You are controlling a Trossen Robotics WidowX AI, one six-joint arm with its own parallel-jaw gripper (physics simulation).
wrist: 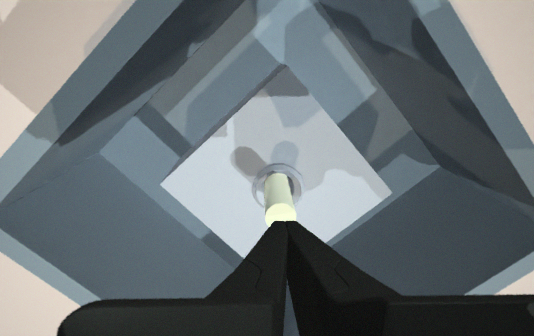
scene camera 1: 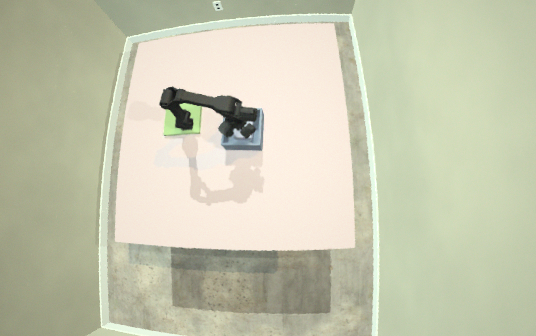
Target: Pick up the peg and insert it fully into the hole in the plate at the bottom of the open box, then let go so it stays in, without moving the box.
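Pixels of known places: gripper, fingertip midpoint: (wrist: 284,231) (scene camera 1: 240,126); arm's base, origin of the base link: (scene camera 1: 187,124).
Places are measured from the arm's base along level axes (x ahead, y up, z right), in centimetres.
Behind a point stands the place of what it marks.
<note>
The pale yellow peg (wrist: 279,197) {x 31.3, y 5.7, z 5.2 cm} stands upright in the ringed hole of the light grey plate (wrist: 210,185) {x 34.2, y 3.3, z 7.3 cm}, its upper part sticking out above the ring; how deep it sits is hidden. The plate lies at the bottom of the open blue box (scene camera 1: 243,147) {x 32.3, y 3.1, z 14.1 cm} (wrist: 125,235) {x 40.1, y 3.1, z 8.5 cm}. My gripper (wrist: 284,231) {x 31.5, y 8.3, z 5.0 cm} is shut with its fingertips together and nothing between them. In the wrist view the tips overlap the near edge of the peg's top. In the scene view the gripper is over the box, and the peg cannot be made out there.
The arm reaches over from a green square (scene camera 1: 193,113) {x 3.0, y 0.2, z -6.1 cm} left of the box. The box's walls (wrist: 60,120) {x 34.5, y 7.4, z 13.5 cm} surround the plate on all sides. The box stands on a pale pink surface (scene camera 1: 290,200) {x 55.2, y -2.4, z 39.0 cm}, where the arm casts a shadow.
</note>
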